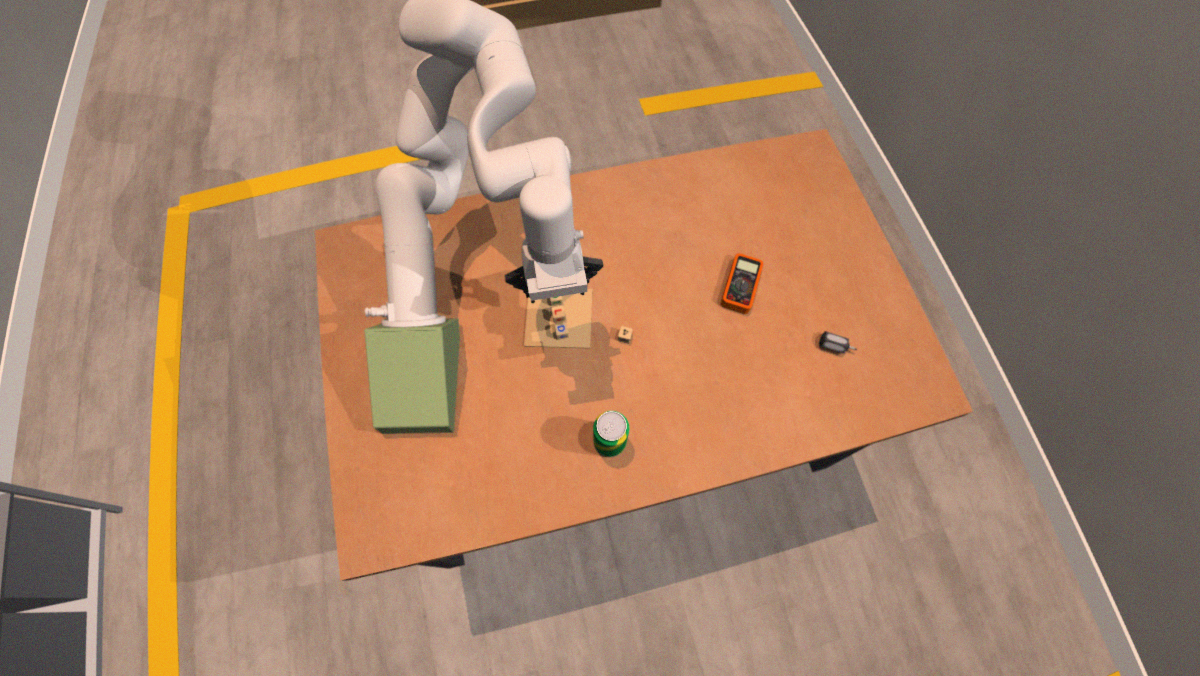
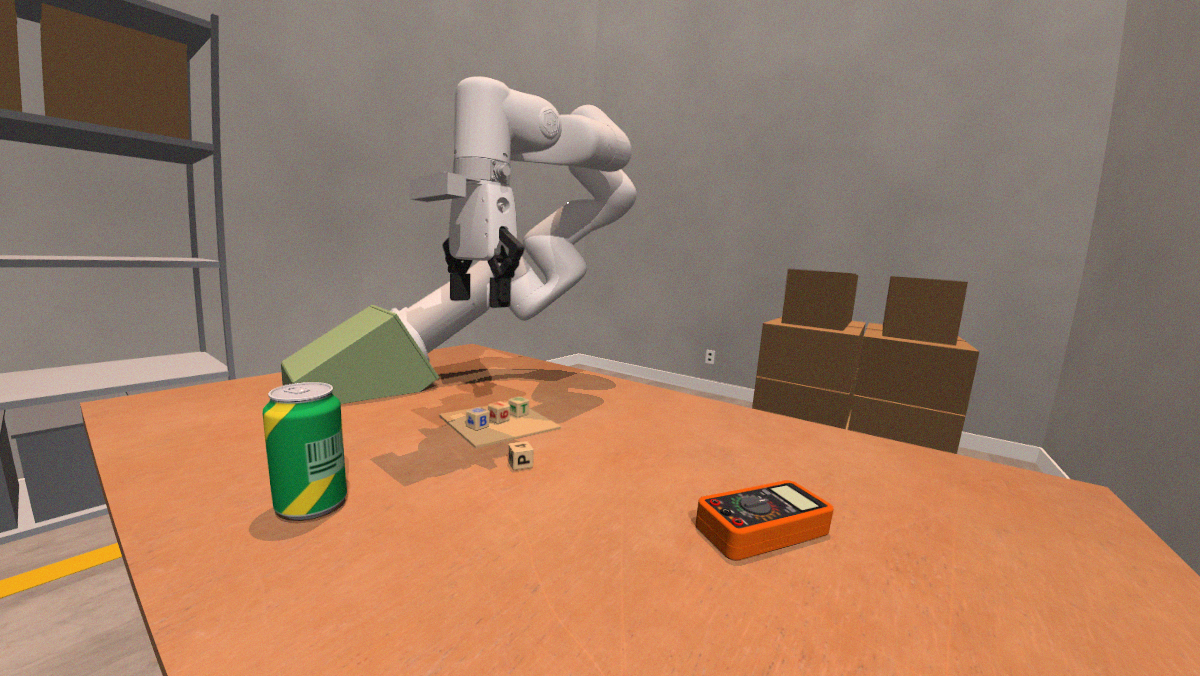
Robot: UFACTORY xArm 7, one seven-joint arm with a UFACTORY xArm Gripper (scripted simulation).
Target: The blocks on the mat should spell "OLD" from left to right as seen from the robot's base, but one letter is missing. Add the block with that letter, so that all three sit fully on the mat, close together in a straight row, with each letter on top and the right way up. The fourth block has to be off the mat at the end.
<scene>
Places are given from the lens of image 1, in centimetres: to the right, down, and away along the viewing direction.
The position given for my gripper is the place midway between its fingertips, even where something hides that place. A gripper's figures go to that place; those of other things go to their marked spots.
my gripper (image 1: 556, 292): -8, -8, 106
can (image 1: 611, 428): 2, 16, 103
tan mat (image 1: 540, 332): -13, -1, 123
The marked spots on the tan mat and the can are 30 cm apart.
</scene>
